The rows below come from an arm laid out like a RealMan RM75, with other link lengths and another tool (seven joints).
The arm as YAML. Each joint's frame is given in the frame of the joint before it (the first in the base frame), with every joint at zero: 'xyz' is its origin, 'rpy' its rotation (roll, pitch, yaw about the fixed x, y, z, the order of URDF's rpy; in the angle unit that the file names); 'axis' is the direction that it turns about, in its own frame. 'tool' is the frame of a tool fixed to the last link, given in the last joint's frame.
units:
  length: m
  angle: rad
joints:
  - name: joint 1
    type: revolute
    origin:
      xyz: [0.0, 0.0, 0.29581]
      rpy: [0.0, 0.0, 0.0]
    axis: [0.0, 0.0, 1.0]
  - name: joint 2
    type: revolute
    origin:
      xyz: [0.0, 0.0, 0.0]
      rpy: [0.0, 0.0, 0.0]
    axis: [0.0, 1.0, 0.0]
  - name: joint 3
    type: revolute
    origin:
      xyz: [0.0, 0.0, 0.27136]
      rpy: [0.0, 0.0, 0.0]
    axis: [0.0, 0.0, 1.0]
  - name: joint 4
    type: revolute
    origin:
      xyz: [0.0, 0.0, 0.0]
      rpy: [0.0, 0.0, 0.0]
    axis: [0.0, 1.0, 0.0]
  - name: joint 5
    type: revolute
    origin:
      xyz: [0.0, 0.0, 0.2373]
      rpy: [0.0, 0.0, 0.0]
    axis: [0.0, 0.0, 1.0]
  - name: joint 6
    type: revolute
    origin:
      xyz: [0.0, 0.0, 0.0]
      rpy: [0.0, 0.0, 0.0]
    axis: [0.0, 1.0, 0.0]
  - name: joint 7
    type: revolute
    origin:
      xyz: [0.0, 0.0, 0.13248]
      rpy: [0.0, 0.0, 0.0]
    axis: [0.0, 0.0, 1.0]
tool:
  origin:
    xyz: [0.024, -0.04, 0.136]
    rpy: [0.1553, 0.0, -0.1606]
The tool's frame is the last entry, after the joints.
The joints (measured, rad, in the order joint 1, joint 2, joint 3, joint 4, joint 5, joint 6, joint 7), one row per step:
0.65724, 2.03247, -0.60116, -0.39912, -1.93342, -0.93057, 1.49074
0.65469, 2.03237, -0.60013, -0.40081, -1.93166, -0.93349, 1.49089
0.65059, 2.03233, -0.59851, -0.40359, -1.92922, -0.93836, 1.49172
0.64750, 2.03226, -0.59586, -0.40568, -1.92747, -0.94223, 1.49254
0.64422, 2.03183, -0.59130, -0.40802, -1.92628, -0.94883, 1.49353
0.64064, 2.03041, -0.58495, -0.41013, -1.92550, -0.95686, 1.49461
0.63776, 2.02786, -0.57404, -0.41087, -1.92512, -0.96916, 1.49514
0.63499, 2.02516, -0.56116, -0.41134, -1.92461, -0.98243, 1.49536
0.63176, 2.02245, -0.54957, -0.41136, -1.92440, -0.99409, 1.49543
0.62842, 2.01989, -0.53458, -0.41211, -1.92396, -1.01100, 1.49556
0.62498, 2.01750, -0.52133, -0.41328, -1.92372, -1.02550, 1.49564
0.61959, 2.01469, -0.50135, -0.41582, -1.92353, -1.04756, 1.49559
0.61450, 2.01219, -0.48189, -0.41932, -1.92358, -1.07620, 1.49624
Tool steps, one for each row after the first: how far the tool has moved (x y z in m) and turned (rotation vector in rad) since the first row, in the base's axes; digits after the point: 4 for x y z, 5 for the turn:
0.0004, -0.0005, 0.0006, 0.00147, 0.00272, -0.00067
0.0011, -0.0014, 0.0016, 0.00341, 0.00733, -0.00192
0.0016, -0.0020, 0.0025, 0.00575, 0.01172, -0.00349
0.0019, -0.0027, 0.0036, 0.00800, 0.01792, -0.00430
0.0024, -0.0034, 0.0054, 0.01095, 0.02490, -0.00539
0.0023, -0.0040, 0.0077, 0.01443, 0.03576, -0.00528
0.0020, -0.0046, 0.0103, 0.01893, 0.04803, -0.00509
0.0023, -0.0053, 0.0127, 0.02299, 0.05857, -0.00580
0.0016, -0.0062, 0.0154, 0.02743, 0.07365, -0.00422
0.0013, -0.0070, 0.0181, 0.03208, 0.08611, -0.00315
0.0006, -0.0083, 0.0220, 0.03919, 0.10476, -0.00086
-0.0019, -0.0100, 0.0254, 0.04295, 0.12647, 0.00660

